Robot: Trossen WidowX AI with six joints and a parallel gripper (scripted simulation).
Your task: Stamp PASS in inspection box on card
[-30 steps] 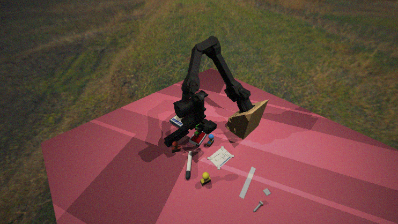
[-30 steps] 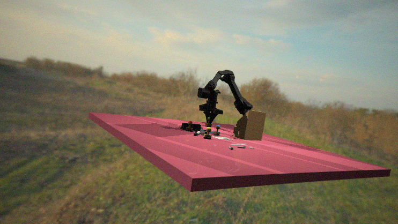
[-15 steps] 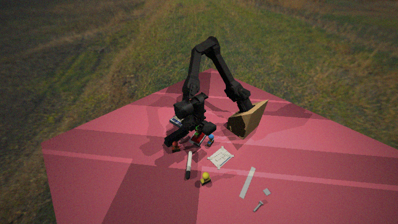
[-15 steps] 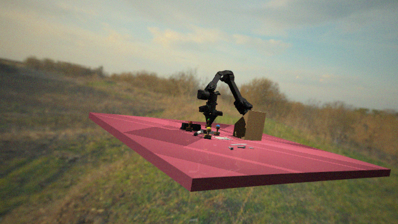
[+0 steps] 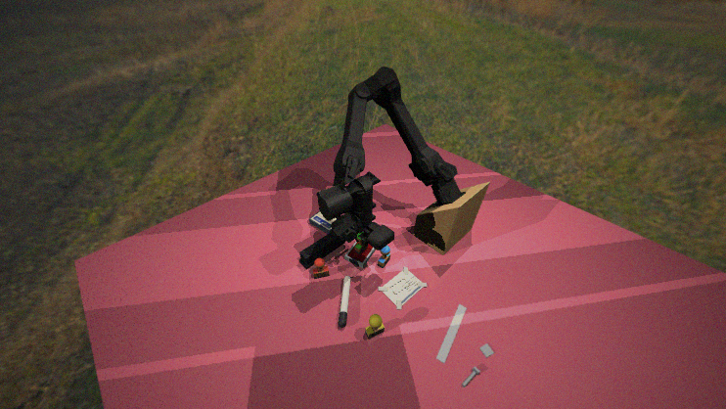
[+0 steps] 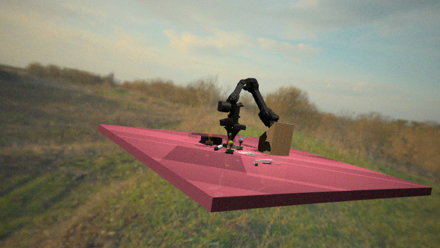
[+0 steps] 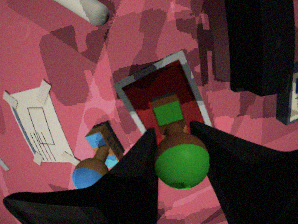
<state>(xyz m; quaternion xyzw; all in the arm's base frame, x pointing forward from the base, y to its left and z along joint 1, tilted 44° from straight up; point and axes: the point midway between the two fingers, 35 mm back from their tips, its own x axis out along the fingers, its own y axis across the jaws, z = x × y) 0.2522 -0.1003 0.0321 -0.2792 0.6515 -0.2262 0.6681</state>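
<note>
Now: gripper tip 40 mm above the red ink pad. From my gripper tip the other things lie so: blue stamp (60 mm to the left, 30 mm behind, 20 mm below); then black bar (80 mm to the right, 80 mm ahead, 30 mm below); then green-knobbed stamp (right at my gripper tip).
</note>
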